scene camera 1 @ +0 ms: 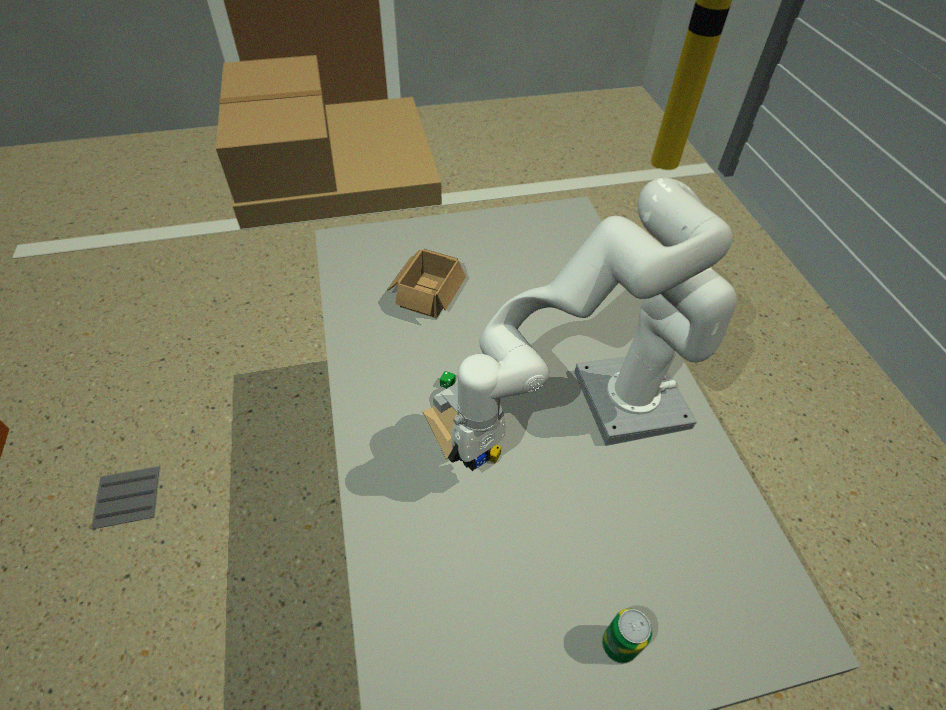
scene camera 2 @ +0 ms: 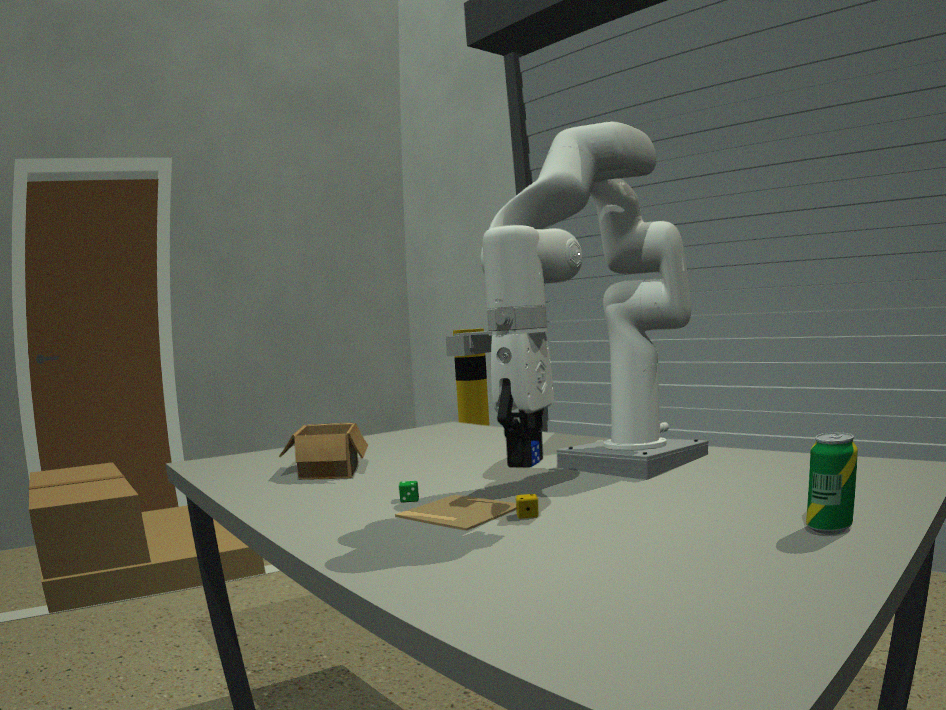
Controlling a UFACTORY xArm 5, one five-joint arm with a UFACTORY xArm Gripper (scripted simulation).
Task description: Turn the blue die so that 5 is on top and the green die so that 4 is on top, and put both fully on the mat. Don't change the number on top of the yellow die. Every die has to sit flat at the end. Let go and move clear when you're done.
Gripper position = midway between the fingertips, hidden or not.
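Note:
Scene camera 1 shows the gripper (scene camera 1: 476, 460) together with a brown mat (scene camera 1: 441, 424) and a cardboard box (scene camera 1: 427, 270). In scene camera 2 there is a green can (scene camera 2: 833, 458), and the view also includes the box (scene camera 2: 331, 447), the mat (scene camera 2: 459, 512) and the gripper (scene camera 2: 525, 463).

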